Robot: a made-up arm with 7 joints.
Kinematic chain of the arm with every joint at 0, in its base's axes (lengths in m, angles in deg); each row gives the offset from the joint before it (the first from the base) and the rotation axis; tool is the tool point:
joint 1: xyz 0 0 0.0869 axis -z
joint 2: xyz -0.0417 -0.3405 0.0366 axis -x
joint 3: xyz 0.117 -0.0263 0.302 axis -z
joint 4: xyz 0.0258 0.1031 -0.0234 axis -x
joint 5: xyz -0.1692 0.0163 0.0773 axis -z
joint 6: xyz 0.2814 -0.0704 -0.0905 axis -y
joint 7: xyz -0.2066 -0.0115 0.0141 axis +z
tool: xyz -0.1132 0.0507 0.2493
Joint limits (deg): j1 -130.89..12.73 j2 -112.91..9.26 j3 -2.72..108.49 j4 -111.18..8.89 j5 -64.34..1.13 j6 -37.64..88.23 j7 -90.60..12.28
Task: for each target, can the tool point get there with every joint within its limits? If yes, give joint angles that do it. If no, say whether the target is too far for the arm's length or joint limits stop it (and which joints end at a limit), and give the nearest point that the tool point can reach.
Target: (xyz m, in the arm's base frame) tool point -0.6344 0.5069 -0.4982
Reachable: no: joint limits stop it (at a limit: joint 1, joint 2, joint 5, joint 6, joint 7) | nearest point -0.1305 0.3518 0.1252 | short by 0.816 m
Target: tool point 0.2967 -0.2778 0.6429
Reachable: yes | joints -49.00 -14.60 19.49 -25.44 -11.99 3.28 -54.71
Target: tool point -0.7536 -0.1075 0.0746
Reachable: no: joint limits stop it (at a limit: joint 1, joint 2, joint 3, joint 5, joint 7) | nearest point -0.2417 -0.1904 0.2417 | short by 0.545 m
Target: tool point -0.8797 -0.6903 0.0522
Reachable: no: joint limits stop it (at a limit: joint 1, joint 5, joint 6) | nearest point -0.3978 -0.6651 0.0699 | short by 0.483 m
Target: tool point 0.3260 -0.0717 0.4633
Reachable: yes | joints -67.44 -45.41 60.00 -26.43 -17.70 48.51 -26.18
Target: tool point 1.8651 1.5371 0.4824
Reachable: no: too far | nearest point 0.8234 0.6786 0.2473 | short by 1.370 m
